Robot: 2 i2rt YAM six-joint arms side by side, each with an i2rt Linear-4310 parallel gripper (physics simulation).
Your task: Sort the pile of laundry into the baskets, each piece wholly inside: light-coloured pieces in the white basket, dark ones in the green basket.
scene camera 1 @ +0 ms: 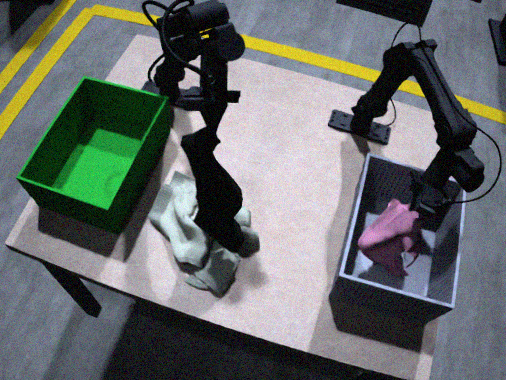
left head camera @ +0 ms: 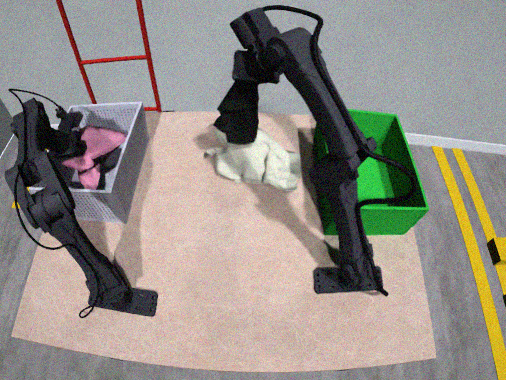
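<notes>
A pink cloth [left head camera: 103, 141] [scene camera 1: 387, 227] hangs inside the white basket [left head camera: 131, 167] [scene camera 1: 385, 309]. My left gripper [left head camera: 82, 149] [scene camera 1: 415, 201] is shut on its upper edge, low over the basket's opening. A black cloth [left head camera: 241, 120] [scene camera 1: 215, 190] hangs from my right gripper [left head camera: 247, 80] [scene camera 1: 215, 104], which is shut on it high above the table. Its lower end hangs over or against the pale green-white laundry [left head camera: 250, 161] [scene camera 1: 215, 272], lying crumpled; whether they touch is unclear. The green basket [left head camera: 370, 221] [scene camera 1: 75, 206] shows no laundry on its visible floor.
Both baskets stand on the pale table [left head camera: 225, 300] [scene camera 1: 290, 175], at opposite sides of the laundry. The right arm reaches across the green basket's near side in the left head view. A red metal frame [left head camera: 115, 59] stands behind the white basket.
</notes>
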